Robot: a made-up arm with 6 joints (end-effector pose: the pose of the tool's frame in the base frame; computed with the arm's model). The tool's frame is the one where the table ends.
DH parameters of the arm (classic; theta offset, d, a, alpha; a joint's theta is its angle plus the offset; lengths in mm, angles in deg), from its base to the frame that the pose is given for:
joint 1: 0 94 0 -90
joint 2: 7.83 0 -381.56 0
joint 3: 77.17 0 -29.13 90
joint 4: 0 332.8 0 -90
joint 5: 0 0 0.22 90
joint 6: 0 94.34 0 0
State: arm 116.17 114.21 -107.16 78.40 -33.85 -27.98
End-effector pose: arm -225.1 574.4 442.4 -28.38 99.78 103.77
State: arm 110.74 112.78 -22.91 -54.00 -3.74 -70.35
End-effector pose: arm -98.3 246.1 0.1 -152.71 -79.88 3.22
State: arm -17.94 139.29 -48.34 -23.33 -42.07 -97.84
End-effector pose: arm 422.2 -110.5 -94.7 -112.56 88.17 -45.00
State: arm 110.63 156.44 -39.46 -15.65 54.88 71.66
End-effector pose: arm -44.1 176.2 -144.4 -66.61 120.00 -107.23
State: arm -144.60 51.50 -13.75 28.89 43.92 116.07
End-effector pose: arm -85.1 -99.4 181.7 103.44 -121.92 26.09
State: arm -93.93 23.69 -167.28 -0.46 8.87 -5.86
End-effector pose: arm 47.6 694.7 503.2 -38.89 -40.65 -93.16
